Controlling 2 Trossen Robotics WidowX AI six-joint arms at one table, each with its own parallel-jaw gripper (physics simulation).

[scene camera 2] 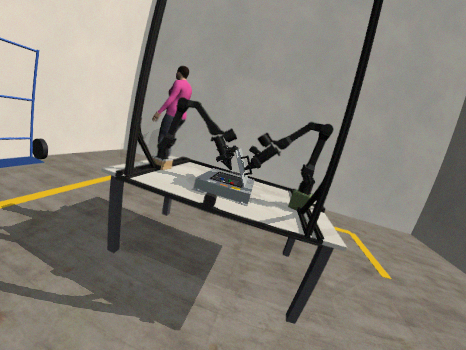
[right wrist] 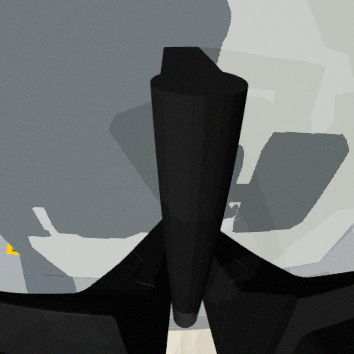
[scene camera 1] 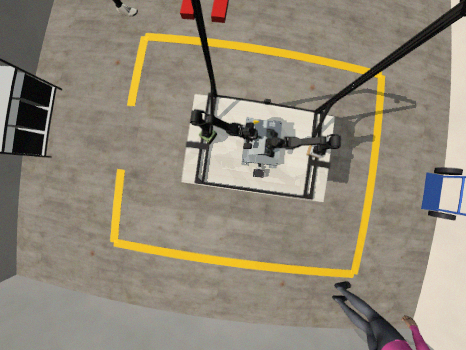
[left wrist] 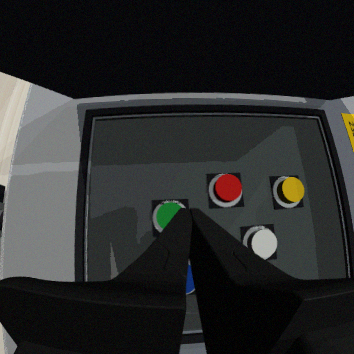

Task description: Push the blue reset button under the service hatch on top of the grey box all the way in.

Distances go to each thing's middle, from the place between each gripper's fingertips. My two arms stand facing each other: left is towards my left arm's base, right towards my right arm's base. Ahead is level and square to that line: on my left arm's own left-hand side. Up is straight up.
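The service hatch (right wrist: pixel 209 122) is 1 cm to the left of my right hand.
That same service hatch is 3 cm above my left hand, 3 cm behind it and 7 cm to the right of it. Going by its middle, the hatch is nearer to my right hand than to my left hand.
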